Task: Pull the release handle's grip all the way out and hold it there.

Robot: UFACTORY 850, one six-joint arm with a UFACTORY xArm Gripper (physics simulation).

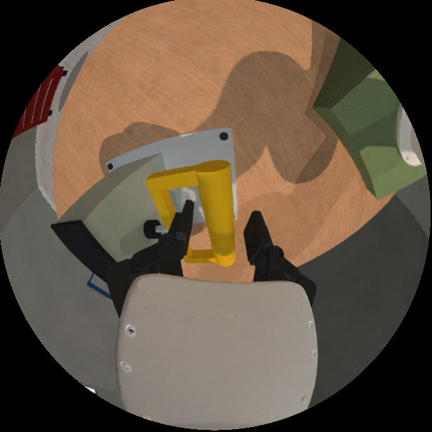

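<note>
The yellow release handle (159, 192) is a rectangular frame with a thick round grip (216, 195) along its right side. It stands out from a grey-green housing (117, 200) on a light grey base plate (200, 141). A short rod with a black knob (151, 229) shows left of the handle. My gripper (220, 216) is partly open, with nothing clamped. Its left finger overlaps the opening of the handle frame, and its right finger is right of the grip, with a gap. The grip shows between the fingers; its depth relative to the fingertips is hard to tell.
The housing has a black end (82, 245) at the left. All this is on a round wooden table top (165, 65). A green angular block (360, 117) stands at the right edge. A red slatted thing (40, 102) lies at the far left, and a blue frame (100, 290) shows at the lower left.
</note>
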